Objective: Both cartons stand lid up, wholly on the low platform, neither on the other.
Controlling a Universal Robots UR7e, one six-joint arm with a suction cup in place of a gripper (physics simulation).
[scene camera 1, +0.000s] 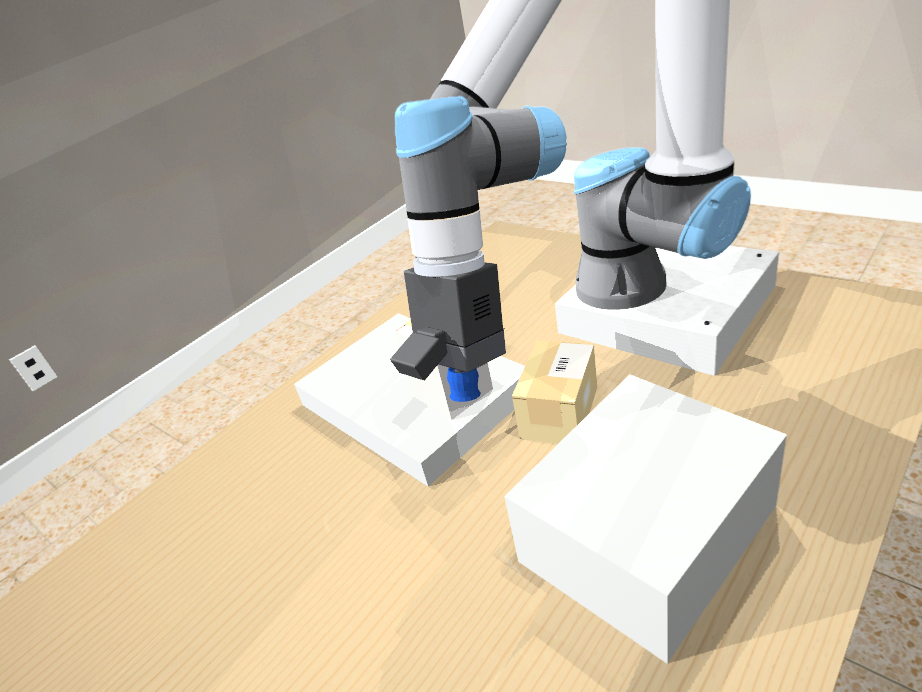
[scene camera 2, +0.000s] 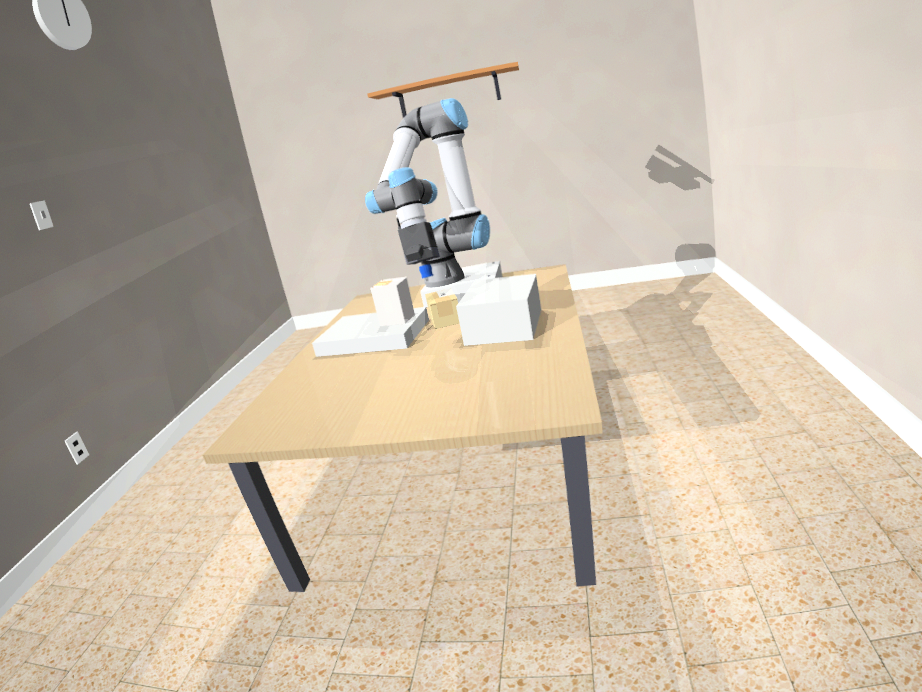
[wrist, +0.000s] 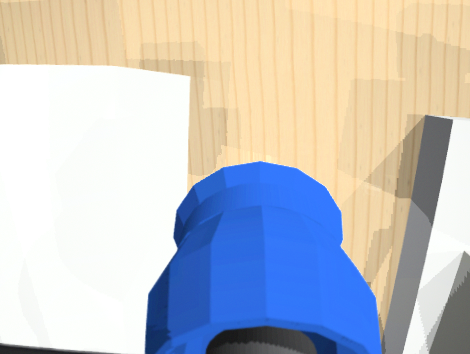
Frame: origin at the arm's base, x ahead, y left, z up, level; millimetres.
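Seen in the pictures: end effector, tool point: (scene camera 1: 465,394) (scene camera 2: 427,276) (wrist: 257,239); arm's base, origin of the base link: (scene camera 1: 620,286) (scene camera 2: 445,281).
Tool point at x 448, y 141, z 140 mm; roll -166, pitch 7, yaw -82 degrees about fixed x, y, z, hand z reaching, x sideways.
Pixels of each thing's top centre, then the offset from my tool point to it. Level surfaces: height alone.
- tall white carton, middle of its top: (scene camera 1: 436,324) (scene camera 2: 388,282) dx -93, dy -180, dz -29 mm
- low platform, middle of its top: (scene camera 1: 407,376) (scene camera 2: 370,324) dx -73, dy -273, dz -157 mm
- yellow carton, middle of its top: (scene camera 1: 554,369) (scene camera 2: 440,296) dx -197, dy -61, dz -120 mm
- tall white block, middle of its top: (scene camera 1: 645,465) (scene camera 2: 498,289) dx -102, dy +170, dz -85 mm
- wooden table, its level: dz -205 mm
A tall white carton (scene camera 1: 485,376) (scene camera 2: 390,303) stands upright on the low platform (scene camera 1: 350,387) (scene camera 2: 346,339) (wrist: 459,180), with tan tape on its top. In scene camera 1 the gripper hides much of it. A yellow carton (scene camera 1: 545,418) (scene camera 2: 445,312) stands on the table beside the platform, with a white barcode label on its top. My gripper (scene camera 1: 463,394) (scene camera 2: 425,272) (wrist: 259,172), a blue suction cup, points down. It is shut, with nothing hanging from it. In the wrist view it hangs over the gap between platform and tall block. The yellow carton does not show in the wrist view.
A tall white block (scene camera 1: 647,476) (scene camera 2: 491,324) (wrist: 100,200) stands on the wooden table (scene camera 1: 260,566) (scene camera 2: 417,394) (wrist: 290,60), close to the yellow carton on the side away from the platform. The arm's white base plate (scene camera 1: 733,283) lies behind.
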